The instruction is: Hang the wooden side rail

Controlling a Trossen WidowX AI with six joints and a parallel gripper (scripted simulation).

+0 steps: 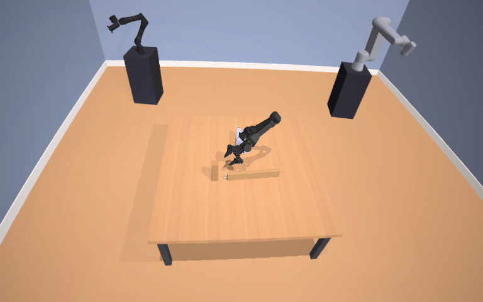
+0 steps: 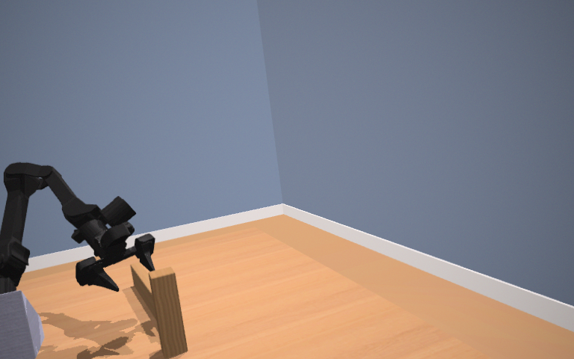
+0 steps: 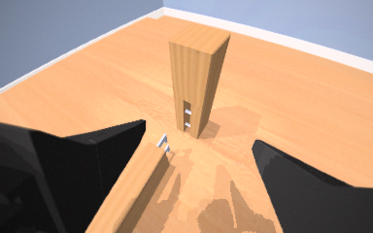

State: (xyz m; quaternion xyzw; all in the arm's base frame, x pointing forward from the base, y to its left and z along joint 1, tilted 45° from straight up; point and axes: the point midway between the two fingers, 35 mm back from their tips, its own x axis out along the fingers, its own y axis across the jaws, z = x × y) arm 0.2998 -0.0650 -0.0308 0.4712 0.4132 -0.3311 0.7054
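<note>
Now: gripper tip 8 cm to the left of the headboard post, 6 cm short of it and 6 cm above it.
</note>
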